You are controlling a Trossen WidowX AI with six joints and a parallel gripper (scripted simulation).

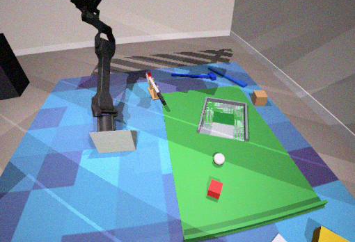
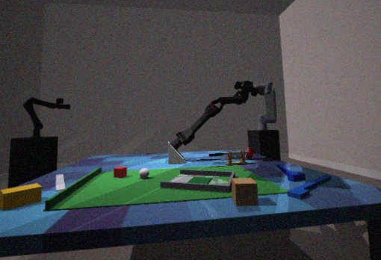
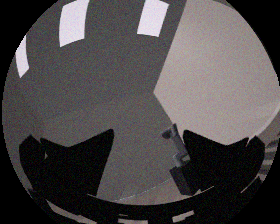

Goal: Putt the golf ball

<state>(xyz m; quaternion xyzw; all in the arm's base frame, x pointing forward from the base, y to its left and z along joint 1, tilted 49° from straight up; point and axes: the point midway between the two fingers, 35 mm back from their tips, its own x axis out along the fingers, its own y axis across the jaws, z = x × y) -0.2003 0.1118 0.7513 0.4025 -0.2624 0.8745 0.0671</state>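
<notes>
The red putter lies 38 cm ahead of my gripper tip, 34 cm to the right of it and 51 cm below it. The rest, counted from my gripper tip: white golf ball 54 cm ahead, 84 cm to the right, 54 cm below; wooden stand 38 cm ahead, 32 cm to the right, 53 cm below; green mat 62 cm ahead, 73 cm to the right, 57 cm below.
</notes>
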